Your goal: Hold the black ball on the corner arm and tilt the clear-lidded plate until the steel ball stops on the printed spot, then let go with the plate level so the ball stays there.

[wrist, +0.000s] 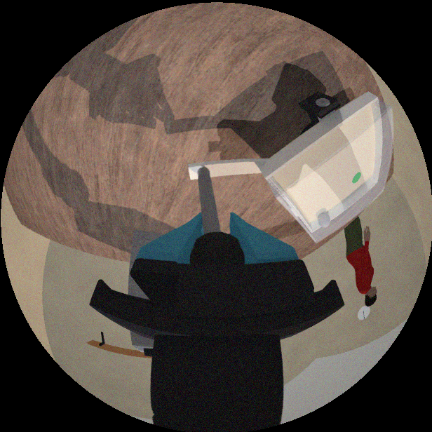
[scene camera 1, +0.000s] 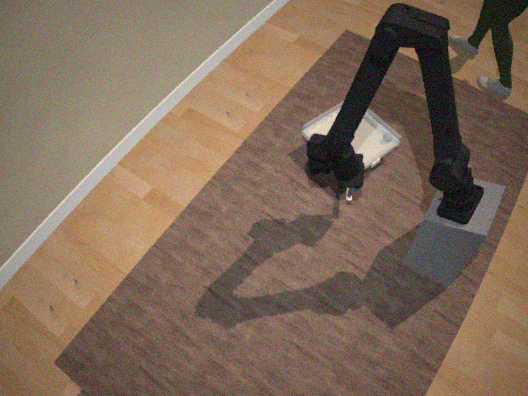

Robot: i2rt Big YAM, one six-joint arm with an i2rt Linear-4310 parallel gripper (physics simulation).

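The clear-lidded plate (scene camera 1: 320,119) (wrist: 320,131) is tilted on its support, its inside pale. The steel ball (scene camera 1: 387,137) (wrist: 324,217) lies near a corner of it. The printed green spot (wrist: 356,177) is apart from the ball, farther in on the plate. A pale corner arm (scene camera 1: 349,195) (wrist: 235,169) sticks out from the plate, with a grey stem (wrist: 208,200) running from its end to the black ball (wrist: 217,250). My gripper (scene camera 1: 353,189) (wrist: 216,218) is shut on the black ball, teal fingers on either side. The ball is hidden in the scene view.
A black support (wrist: 320,105) shows beside the plate's edge in the wrist view. The arm's grey base block (scene camera 1: 445,252) stands at the right on the brown mat (scene camera 1: 165,310). A person (scene camera 1: 501,50) (wrist: 361,265) stands beyond the mat.
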